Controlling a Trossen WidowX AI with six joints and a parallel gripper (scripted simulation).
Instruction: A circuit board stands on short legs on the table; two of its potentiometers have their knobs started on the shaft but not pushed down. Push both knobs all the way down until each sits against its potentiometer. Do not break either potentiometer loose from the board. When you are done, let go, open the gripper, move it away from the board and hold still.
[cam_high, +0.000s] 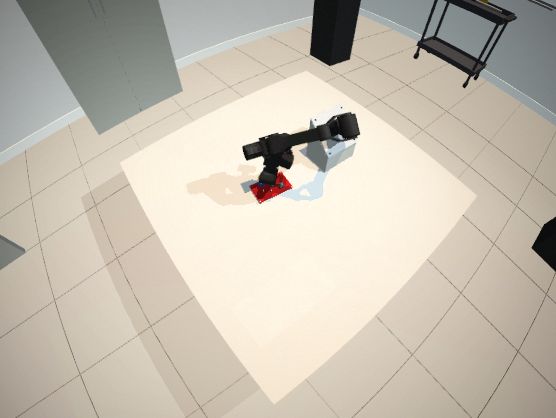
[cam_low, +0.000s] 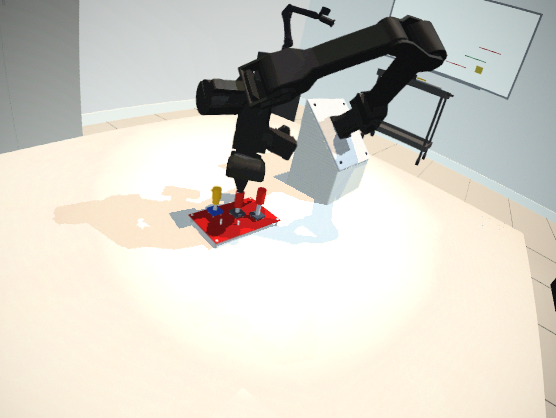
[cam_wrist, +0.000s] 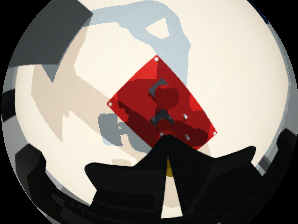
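Right now the red knob is 1 cm below my gripper tip. Also, from my gripper tip: yellow knob: 4 cm ahead, 3 cm to the right, 1 cm below.
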